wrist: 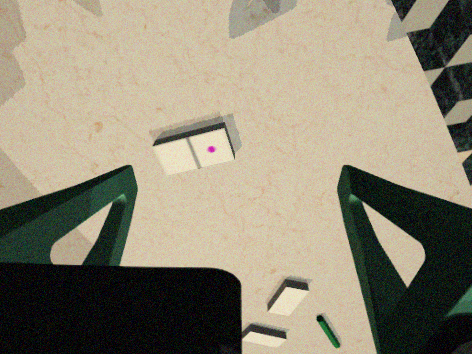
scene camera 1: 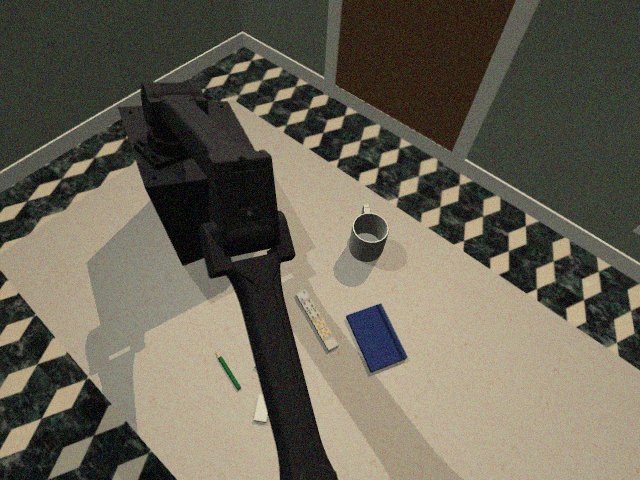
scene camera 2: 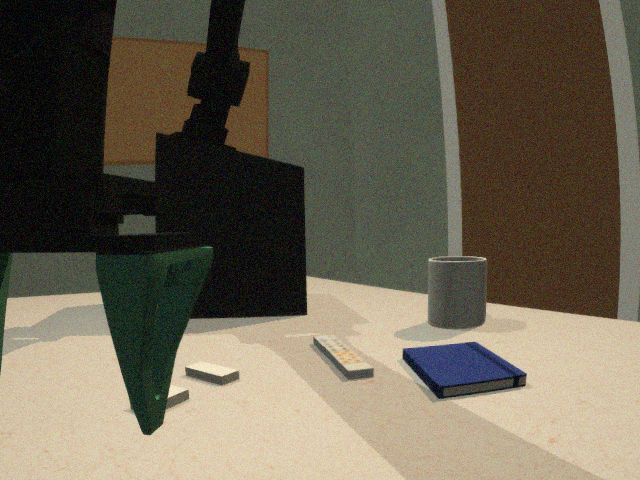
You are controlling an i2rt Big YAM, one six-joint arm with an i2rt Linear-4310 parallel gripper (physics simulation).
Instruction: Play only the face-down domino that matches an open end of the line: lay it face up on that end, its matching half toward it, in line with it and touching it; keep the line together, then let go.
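Seen in the pictures: gripper, fingertip midpoint: (wrist: pixel 237 176) (scene camera 2: pixel 60 414); arm's base, origin of the base link: (scene camera 1: pixel 169 149) (scene camera 2: pixel 199 149).
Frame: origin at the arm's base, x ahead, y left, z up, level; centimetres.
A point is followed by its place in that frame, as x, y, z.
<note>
In the wrist view a face-up domino (wrist: pixel 180 156) @[69.5, -21.1, -28.5] lies flat, one half blank and the other with a single magenta pip, a dark line between them. Two plain white dominoes, one (wrist: pixel 289 300) @[48.5, -18.5, -28.5] (scene camera 2: pixel 211 370) @[42.6, -11.3, -28.5] and another (wrist: pixel 265 338) (scene camera 2: pixel 178 396), lie apart from it, faces hidden. In scene camera 2 a green finger partly covers the nearer one. In scene camera 1 part of a white domino (scene camera 1: pixel 261 409) @[48.4, -18.5, -28.5] shows beside the arm. My gripper (wrist: pixel 237 176) @[69.7, -26.3, -21.4] is wide open and empty, above the table; the face-up domino is ahead of the fingertips, left of their middle.
A green pencil (scene camera 1: pixel 228 372) @[37.3, -18.6, -28.7] (wrist: pixel 328 331) @[38.4, -18.8, -28.8] lies near the plain dominoes. A remote (scene camera 1: pixel 316 320) @[42.2, 4.2, -28.5] (scene camera 2: pixel 343 356) @[44.2, 3.6, -28.6], a blue notebook (scene camera 1: pixel 376 338) @[55.3, 11.1, -28.3] (scene camera 2: pixel 462 364) @[56.0, 10.8, -28.3] and a grey mug (scene camera 1: pixel 368 237) @[35.1, 31.1, -28.7] (scene camera 2: pixel 456 291) @[39.7, 25.2, -24.0] stand or lie to one side. The arm hides part of the table in scene camera 1.
</note>
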